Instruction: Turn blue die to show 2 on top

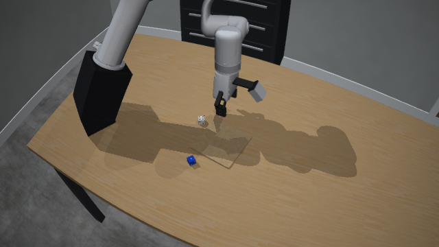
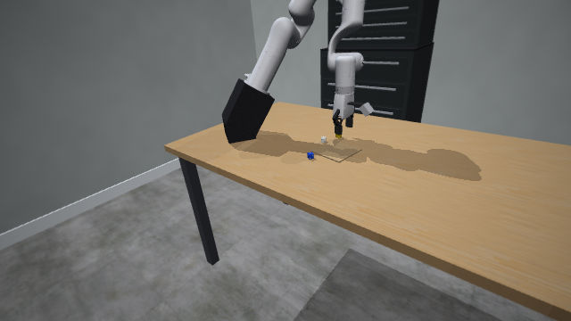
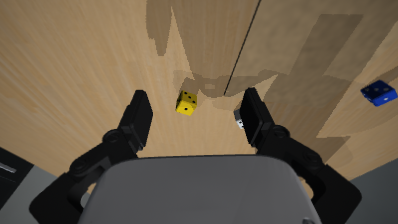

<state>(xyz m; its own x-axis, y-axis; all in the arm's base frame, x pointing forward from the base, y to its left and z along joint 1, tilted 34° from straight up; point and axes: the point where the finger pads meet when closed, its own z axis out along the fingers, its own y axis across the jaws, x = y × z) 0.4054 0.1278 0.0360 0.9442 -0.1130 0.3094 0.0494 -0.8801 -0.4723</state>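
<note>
My gripper is now 4 cm above the yellow die, 3 cm past it and 1 cm to the right of it. The rest, counted from my hand: blue die 22 cm to the right, 4 cm below, 1 cm behind; white die 7 cm to the right, 6 cm behind, 4 cm below; mat 11 cm to the right, 5 cm below, 4 cm ahead.
</note>
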